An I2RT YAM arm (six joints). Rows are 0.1 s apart.
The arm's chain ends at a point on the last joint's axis. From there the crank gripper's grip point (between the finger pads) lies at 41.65 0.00 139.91 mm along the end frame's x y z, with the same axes.
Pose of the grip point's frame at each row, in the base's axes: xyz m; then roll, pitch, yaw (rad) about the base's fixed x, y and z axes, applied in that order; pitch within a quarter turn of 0, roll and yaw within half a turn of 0:
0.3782 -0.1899 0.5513 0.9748 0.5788 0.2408
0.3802 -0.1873 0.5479 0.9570 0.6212 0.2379
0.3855 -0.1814 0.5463 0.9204 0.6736 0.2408
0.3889 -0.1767 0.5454 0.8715 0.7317 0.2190
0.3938 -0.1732 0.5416 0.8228 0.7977 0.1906
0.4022 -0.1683 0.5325 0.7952 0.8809 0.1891
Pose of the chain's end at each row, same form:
0.2750 -0.0960 0.5083 0.9748 0.5788 0.2408
0.2748 -0.0952 0.5066 0.9570 0.6212 0.2379
0.2760 -0.0936 0.5061 0.9204 0.6736 0.2408
0.2767 -0.0920 0.5062 0.8715 0.7317 0.2190
0.2789 -0.0909 0.5050 0.8228 0.7977 0.1906
0.2832 -0.0894 0.5023 0.7952 0.8809 0.1891

